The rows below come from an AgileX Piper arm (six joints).
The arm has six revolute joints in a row. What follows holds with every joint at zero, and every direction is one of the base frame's. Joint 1 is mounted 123 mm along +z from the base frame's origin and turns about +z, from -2.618 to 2.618 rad. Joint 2 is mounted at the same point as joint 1 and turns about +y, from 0 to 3.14 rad. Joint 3 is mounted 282.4 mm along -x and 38.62 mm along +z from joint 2 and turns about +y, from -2.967 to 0 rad. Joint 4 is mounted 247.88 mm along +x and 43.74 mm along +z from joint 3 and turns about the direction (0.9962, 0, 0.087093), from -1.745 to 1.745 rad. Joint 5 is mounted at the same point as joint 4 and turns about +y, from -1.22 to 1.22 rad. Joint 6 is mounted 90.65 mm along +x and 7.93 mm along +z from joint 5 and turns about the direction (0.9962, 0, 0.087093), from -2.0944 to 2.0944 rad. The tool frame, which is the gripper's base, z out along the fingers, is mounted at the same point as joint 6; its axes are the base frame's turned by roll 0, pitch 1.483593 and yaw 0 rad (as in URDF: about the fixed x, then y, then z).
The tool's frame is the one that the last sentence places.
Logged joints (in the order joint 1, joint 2, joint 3, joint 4, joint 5, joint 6), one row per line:
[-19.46, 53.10, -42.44, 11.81, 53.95, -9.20]
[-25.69, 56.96, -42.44, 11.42, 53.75, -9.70]
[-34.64, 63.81, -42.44, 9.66, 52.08, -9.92]
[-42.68, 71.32, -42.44, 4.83, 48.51, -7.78]
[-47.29, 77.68, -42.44, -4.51, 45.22, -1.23]
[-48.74, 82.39, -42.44, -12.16, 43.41, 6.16]
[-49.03, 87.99, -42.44, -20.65, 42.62, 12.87]
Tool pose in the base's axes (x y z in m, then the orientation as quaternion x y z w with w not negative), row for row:
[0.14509, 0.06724, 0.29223, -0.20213, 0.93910, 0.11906, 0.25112]
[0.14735, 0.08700, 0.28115, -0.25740, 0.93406, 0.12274, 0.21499]
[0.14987, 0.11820, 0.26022, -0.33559, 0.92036, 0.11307, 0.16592]
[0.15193, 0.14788, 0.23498, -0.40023, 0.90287, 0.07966, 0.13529]
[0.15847, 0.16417, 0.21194, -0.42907, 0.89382, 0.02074, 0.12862]
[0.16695, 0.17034, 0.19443, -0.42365, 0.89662, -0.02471, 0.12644]
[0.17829, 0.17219, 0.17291, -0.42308, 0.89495, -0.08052, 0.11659]
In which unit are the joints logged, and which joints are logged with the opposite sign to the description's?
The joints are logged in degrees. Opposite sign: joint 1.
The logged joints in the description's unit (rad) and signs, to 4 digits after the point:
[0.3396, 0.9268, -0.7407, 0.2061, 0.9416, -0.1606]
[0.4484, 0.9941, -0.7407, 0.1993, 0.9381, -0.1693]
[0.6046, 1.1137, -0.7407, 0.1686, 0.9090, -0.1731]
[0.7449, 1.2448, -0.7407, 0.0843, 0.8467, -0.1358]
[0.8254, 1.3558, -0.7407, -0.0787, 0.7892, -0.0215]
[0.8507, 1.4380, -0.7407, -0.2122, 0.7576, 0.1075]
[0.8557, 1.5357, -0.7407, -0.3604, 0.7439, 0.2246]

